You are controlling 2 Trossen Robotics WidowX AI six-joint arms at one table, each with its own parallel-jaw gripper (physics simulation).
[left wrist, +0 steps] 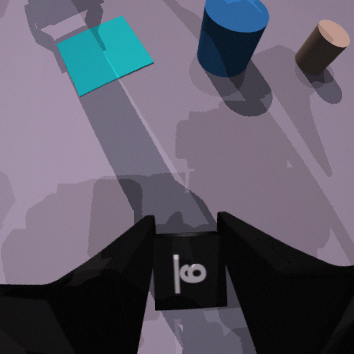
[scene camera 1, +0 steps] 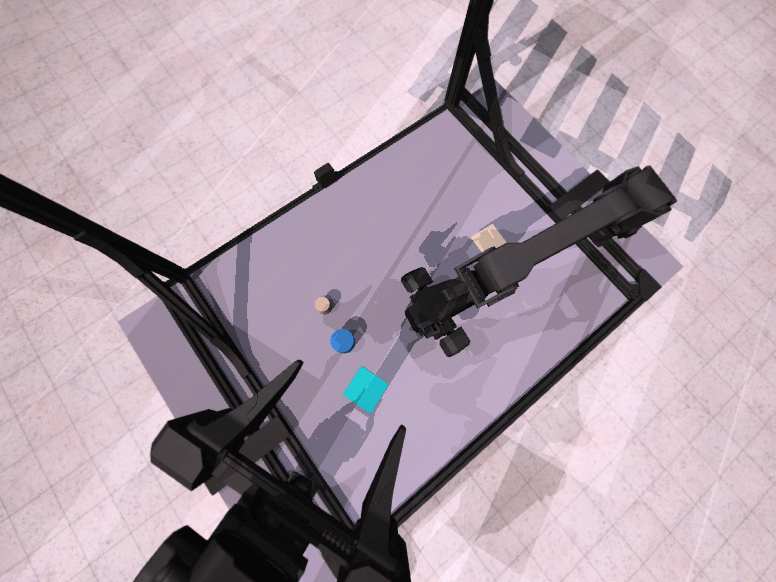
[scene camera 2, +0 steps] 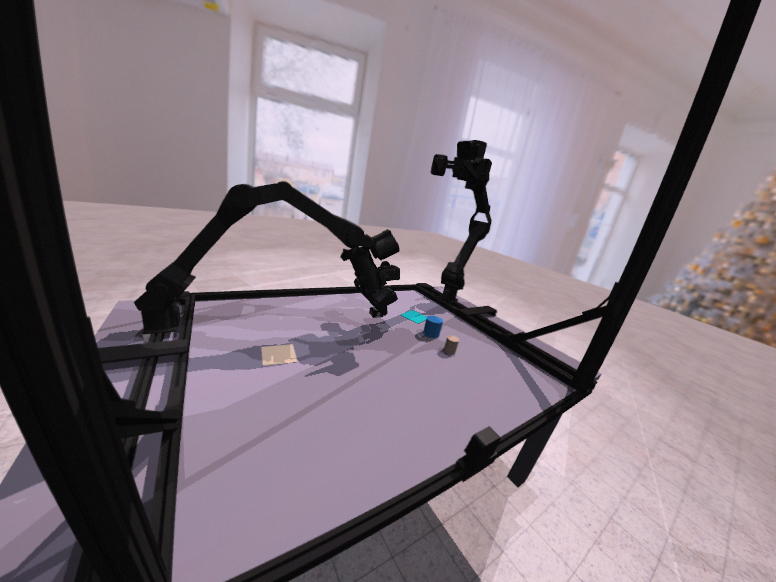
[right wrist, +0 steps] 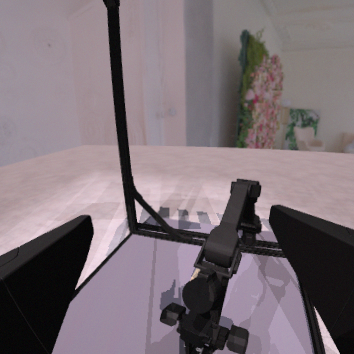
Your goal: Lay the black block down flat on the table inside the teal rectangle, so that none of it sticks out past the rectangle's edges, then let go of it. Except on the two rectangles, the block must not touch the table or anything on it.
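Frame: origin at the left arm's base, x ahead, y left, z up, level; metres.
Seen in the pictures: left gripper, fingertip midpoint: (left wrist: 185, 221) (scene camera 2: 383, 312); right gripper, fingertip midpoint: (scene camera 1: 351, 392) (scene camera 2: 448, 160) (right wrist: 182, 218); left arm's base, link origin: (scene camera 1: 598, 231) (scene camera 2: 161, 326) (right wrist: 247, 240); right arm's base, link origin: (scene camera 2: 448, 299).
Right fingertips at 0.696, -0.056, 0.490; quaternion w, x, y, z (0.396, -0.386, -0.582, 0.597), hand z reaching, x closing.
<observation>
Offsets run from my right fingertips to a thing's top centre, as dx, dy, dz. "spot": to the spot under its first point.
The black block @[-0.170, -0.029, -0.440] (left wrist: 190, 295), with a white underlined digit on its face, is in my left gripper (left wrist: 185, 221) (scene camera 2: 377, 311), which is shut on it. The block is held above the table, apart from the teal rectangle @[spot: +0.014, +0.045, -0.508] (scene camera 1: 374, 395) (scene camera 2: 413, 316) (left wrist: 102, 55), which lies ahead and to the left in the left wrist view. In scene camera 1 the arm hides the block. My right gripper (scene camera 1: 351, 394) (right wrist: 182, 218) is open and empty, raised high at the lower left of scene camera 1. The cream rectangle @[spot: -0.455, -0.099, -0.508] (scene camera 1: 488, 238) (scene camera 2: 278, 354) lies behind the left gripper.
A blue cylinder @[+0.002, -0.096, -0.457] (scene camera 1: 342, 340) (scene camera 2: 433, 327) (left wrist: 232, 40) stands close beside the teal rectangle. A smaller tan cylinder @[-0.007, -0.193, -0.468] (scene camera 1: 322, 305) (scene camera 2: 451, 345) (left wrist: 322, 47) stands beyond it. Black frame rails edge the table, and a small black box @[spot: -0.195, -0.467, -0.456] (scene camera 1: 324, 174) (scene camera 2: 482, 443) sits on one rail.
</observation>
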